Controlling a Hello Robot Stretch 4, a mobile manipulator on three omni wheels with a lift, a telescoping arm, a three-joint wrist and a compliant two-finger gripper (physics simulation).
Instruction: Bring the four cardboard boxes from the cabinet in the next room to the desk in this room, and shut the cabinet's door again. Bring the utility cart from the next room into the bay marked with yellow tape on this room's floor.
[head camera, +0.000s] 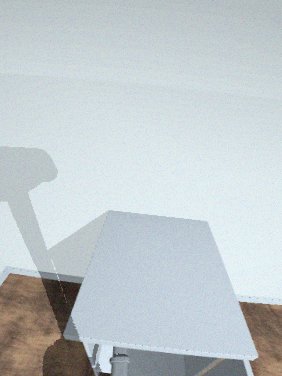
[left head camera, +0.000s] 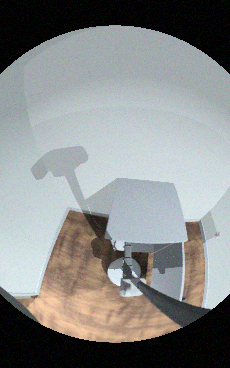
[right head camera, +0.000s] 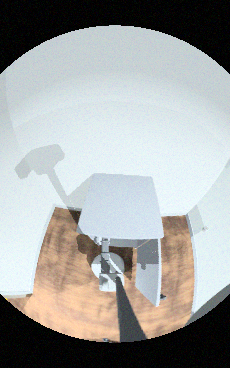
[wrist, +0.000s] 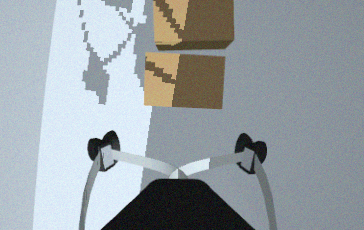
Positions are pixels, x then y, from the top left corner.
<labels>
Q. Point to a cabinet door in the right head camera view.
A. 148, 259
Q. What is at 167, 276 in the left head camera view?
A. A cabinet door.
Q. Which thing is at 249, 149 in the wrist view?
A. The gripper.
</labels>
